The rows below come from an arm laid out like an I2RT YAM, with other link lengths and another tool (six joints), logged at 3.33 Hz.
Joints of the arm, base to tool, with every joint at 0 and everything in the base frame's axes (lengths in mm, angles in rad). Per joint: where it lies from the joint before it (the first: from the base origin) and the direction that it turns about. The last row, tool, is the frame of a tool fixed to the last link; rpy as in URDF.
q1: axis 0 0 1 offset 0 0 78.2
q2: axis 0 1 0 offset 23 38.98 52.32
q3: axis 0 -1 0 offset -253.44 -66.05 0
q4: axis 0 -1 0 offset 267.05 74.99 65.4
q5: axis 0 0 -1 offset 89.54 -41.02 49.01
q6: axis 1 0 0 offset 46.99 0 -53.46
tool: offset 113 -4 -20 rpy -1.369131 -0.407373 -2.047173
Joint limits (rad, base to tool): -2.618..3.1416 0..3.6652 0..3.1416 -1.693..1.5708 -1.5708..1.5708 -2.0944..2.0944
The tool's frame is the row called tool.
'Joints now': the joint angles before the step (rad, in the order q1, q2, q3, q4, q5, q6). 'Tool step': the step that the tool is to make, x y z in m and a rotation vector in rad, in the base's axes. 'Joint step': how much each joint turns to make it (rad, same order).
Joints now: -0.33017 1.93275 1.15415 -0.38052 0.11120 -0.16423
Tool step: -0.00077 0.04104 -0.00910 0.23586 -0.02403 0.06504
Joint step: 0.00001 0.00304 -0.01258 -0.03815 -0.23842 0.02634
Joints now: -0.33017 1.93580 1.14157 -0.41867 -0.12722 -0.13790
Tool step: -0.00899 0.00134 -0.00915 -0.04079 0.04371 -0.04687
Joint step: 0.02250 0.00648 -0.02137 0.00344 0.07285 0.04767
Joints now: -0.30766 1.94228 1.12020 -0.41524 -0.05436 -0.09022
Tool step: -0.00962 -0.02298 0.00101 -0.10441 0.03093 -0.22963
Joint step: 0.00000 0.00001 0.00003 -0.00421 0.17815 0.18158
